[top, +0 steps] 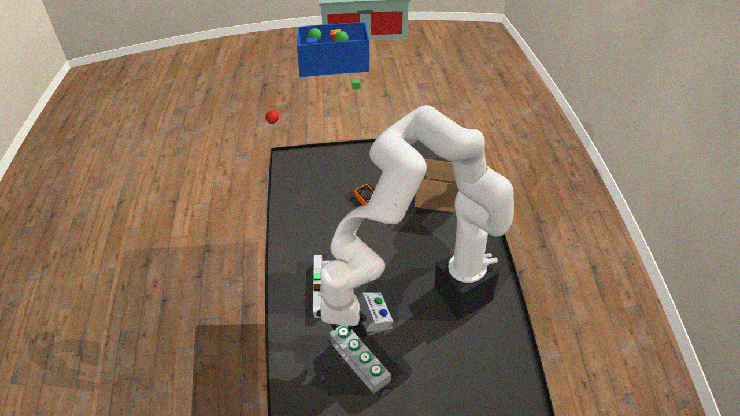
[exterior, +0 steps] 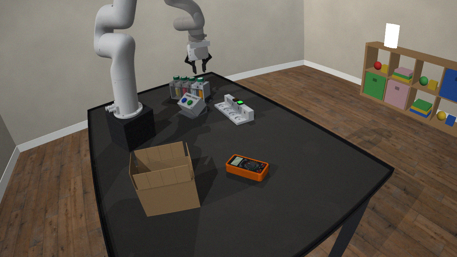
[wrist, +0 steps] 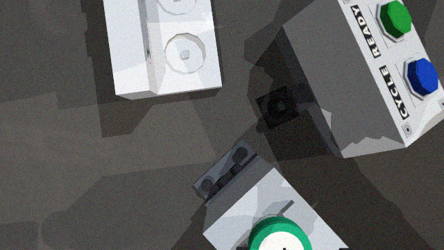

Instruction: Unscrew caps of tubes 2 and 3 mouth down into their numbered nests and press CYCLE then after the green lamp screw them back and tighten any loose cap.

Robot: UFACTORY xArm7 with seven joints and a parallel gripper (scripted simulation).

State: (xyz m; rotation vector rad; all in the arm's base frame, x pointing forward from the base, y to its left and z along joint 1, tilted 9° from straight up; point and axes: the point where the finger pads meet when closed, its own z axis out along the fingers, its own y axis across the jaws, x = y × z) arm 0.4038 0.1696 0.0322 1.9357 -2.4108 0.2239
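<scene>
The cap lies 60 mm below my hand. From my hand the other things lie so: blue key: 130 mm behind, 110 mm below, 80 mm to the right; green key: 120 mm to the right, 120 mm behind, 110 mm below; key housing: 120 mm below, 110 mm behind, 100 mm to the right.
</scene>
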